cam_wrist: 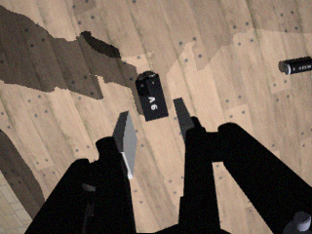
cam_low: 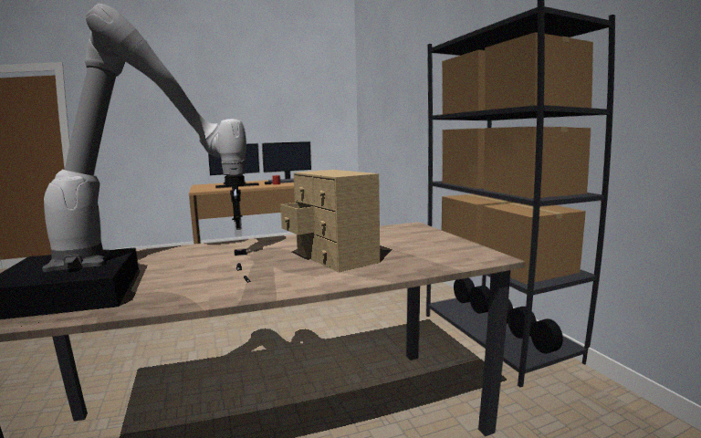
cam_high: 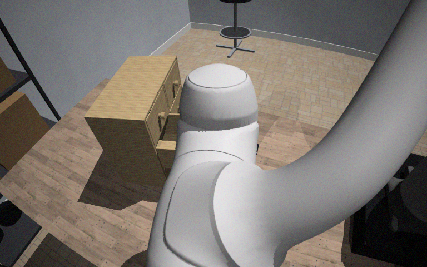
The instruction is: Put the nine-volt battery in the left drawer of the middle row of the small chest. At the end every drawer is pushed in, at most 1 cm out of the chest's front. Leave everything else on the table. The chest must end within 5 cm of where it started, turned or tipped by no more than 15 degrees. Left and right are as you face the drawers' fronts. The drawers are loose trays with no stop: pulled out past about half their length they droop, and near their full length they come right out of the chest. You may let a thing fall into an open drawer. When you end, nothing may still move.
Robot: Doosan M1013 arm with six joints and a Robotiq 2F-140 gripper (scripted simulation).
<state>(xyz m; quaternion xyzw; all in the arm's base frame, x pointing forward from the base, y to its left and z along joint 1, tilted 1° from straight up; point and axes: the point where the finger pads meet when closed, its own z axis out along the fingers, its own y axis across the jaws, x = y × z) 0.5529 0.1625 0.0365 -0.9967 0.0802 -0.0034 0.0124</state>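
Now: the black nine-volt battery 10 cm below my hand and 1 cm ahead of it. Round my hand: black cylindrical battery (19 cm to the right, 10 cm below, 3 cm behind).
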